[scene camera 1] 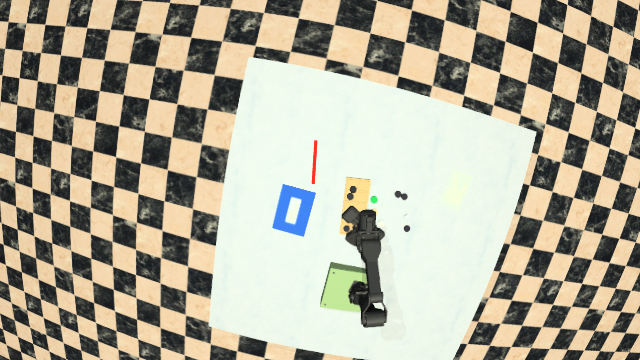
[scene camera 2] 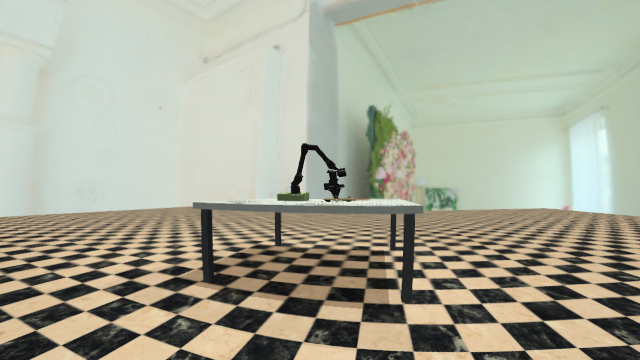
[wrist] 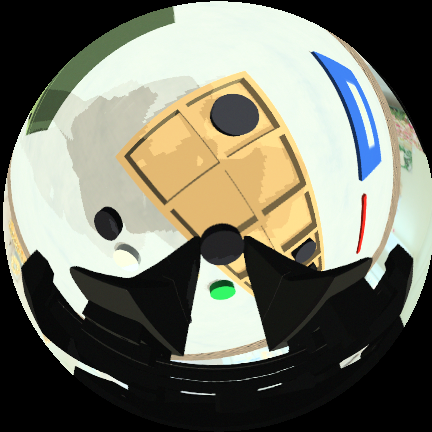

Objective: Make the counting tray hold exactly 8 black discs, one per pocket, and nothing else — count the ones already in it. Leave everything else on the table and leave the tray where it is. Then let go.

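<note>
The gripper appears in the pictures, and so does a tan counting tray.
</note>
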